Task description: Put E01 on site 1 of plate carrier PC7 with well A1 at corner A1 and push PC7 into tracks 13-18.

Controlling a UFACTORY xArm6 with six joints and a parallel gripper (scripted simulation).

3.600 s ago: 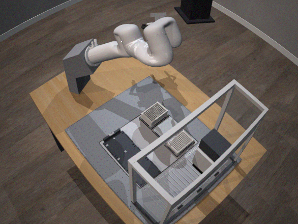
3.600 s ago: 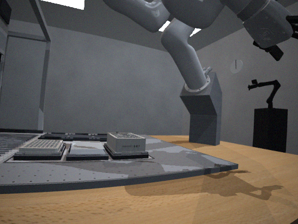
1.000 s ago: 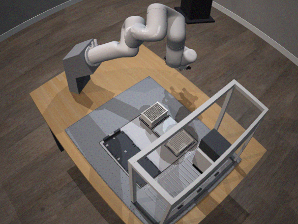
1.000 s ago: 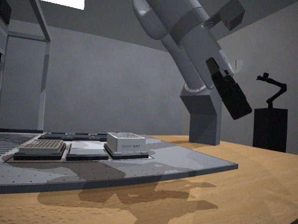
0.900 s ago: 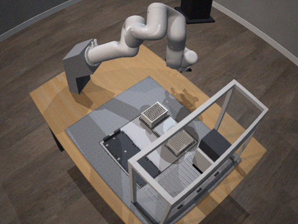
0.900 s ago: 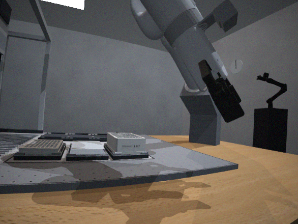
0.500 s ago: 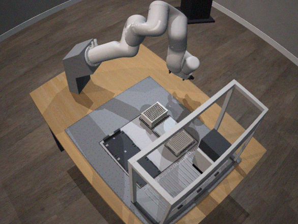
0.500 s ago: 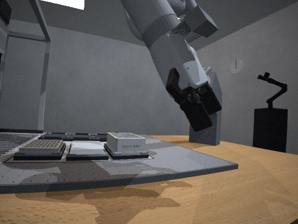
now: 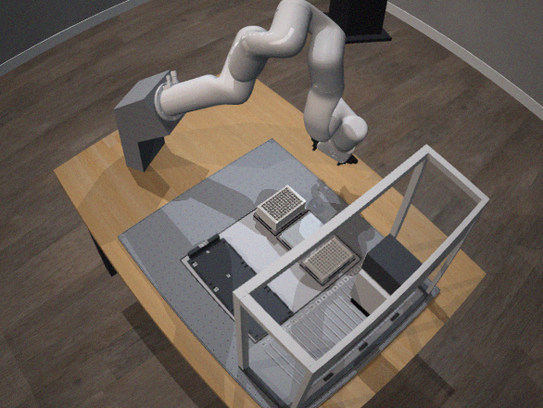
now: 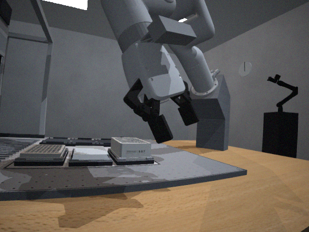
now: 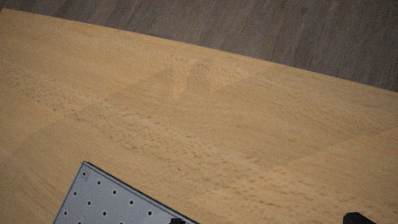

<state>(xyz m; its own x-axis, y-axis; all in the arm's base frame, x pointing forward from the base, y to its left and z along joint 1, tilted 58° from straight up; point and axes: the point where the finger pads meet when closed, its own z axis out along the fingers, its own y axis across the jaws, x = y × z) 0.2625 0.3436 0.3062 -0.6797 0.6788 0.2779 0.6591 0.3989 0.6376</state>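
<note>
Right now my hand is 310 mm short of the nest, 110 mm to the left of it and 100 mm above it. Round my hand: plate carrier PC7 (320 mm ahead, 390 mm to the right, 90 mm below).
</note>
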